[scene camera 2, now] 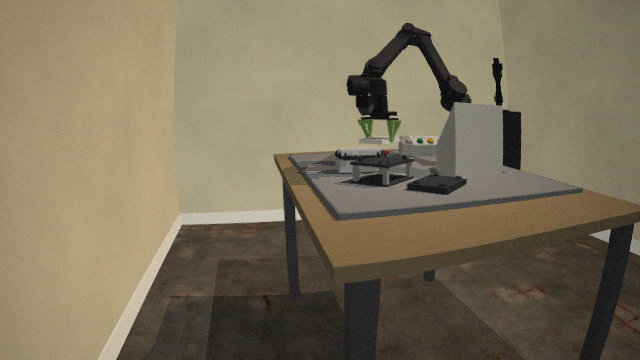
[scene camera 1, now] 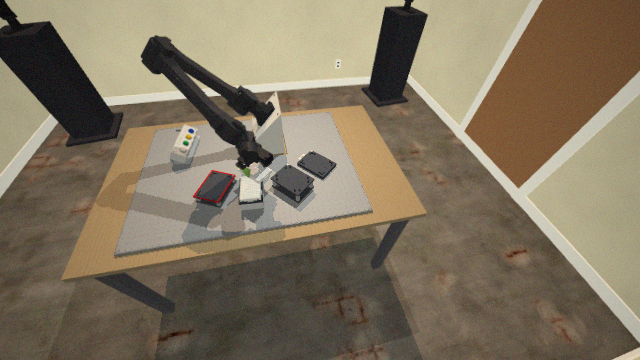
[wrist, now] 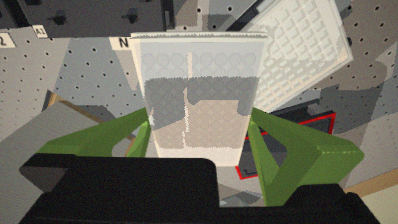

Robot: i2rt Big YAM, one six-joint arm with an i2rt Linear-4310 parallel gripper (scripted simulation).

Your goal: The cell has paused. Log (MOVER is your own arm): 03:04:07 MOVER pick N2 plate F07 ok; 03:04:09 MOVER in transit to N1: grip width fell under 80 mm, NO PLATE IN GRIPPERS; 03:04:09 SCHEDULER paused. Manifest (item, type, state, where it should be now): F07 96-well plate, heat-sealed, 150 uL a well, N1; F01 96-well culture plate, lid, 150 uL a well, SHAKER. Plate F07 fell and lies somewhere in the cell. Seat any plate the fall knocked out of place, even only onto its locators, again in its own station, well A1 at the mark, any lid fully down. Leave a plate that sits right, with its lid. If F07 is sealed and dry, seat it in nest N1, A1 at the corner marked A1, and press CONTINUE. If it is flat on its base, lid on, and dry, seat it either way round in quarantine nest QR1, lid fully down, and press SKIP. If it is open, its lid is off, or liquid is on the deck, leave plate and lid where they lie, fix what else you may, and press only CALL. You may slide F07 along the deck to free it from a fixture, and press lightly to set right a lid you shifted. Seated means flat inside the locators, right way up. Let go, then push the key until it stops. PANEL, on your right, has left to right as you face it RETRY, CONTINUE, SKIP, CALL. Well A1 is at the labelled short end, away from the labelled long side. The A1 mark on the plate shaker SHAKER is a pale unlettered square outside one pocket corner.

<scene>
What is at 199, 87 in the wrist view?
A white plate.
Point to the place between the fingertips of my gripper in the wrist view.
At 199, 112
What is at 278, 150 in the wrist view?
A red-framed nest.
</scene>
